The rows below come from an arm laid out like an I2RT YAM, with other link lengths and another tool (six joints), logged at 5 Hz.
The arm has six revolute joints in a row. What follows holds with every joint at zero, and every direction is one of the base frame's.
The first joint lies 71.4 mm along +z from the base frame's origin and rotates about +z.
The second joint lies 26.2 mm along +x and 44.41 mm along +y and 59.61 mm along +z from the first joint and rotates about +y.
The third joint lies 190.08 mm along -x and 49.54 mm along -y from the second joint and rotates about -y.
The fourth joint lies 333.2 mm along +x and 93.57 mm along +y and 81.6 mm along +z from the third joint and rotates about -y.
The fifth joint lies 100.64 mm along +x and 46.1 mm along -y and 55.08 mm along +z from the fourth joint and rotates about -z.
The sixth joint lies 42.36 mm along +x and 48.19 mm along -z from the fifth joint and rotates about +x.
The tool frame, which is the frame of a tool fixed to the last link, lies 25 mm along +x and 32 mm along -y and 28 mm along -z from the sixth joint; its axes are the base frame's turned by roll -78.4, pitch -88.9 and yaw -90 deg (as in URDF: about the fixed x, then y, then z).
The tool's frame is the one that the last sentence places.
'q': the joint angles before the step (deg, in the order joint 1, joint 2, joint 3, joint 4, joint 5, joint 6). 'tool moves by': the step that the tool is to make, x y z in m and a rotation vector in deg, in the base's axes. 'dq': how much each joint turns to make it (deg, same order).
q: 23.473 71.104 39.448 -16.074 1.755 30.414
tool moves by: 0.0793 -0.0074 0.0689 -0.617 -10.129 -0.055
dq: -4.405 10.792 18.191 1.999 -0.271 -6.063
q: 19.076 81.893 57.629 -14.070 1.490 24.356
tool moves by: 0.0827 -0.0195 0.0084 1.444 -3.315 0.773
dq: -5.444 18.598 19.040 3.084 -5.262 -3.339
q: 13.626 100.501 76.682 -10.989 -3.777 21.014
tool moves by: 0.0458 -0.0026 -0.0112 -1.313 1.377 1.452
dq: -1.406 14.349 15.480 -2.968 -1.752 -2.465
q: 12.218 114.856 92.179 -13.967 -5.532 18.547
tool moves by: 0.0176 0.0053 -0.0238 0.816 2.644 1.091
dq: -0.089 8.351 7.467 -1.490 -1.763 0.349
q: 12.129 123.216 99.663 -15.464 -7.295 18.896
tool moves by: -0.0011 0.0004 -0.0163 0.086 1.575 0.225
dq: -0.002 1.594 -0.160 0.255 -0.440 0.175
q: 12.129 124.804 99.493 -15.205 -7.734 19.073
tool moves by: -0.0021 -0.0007 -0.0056 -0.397 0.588 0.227
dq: -0.002 0.082 -0.632 0.008 0.000 -0.353
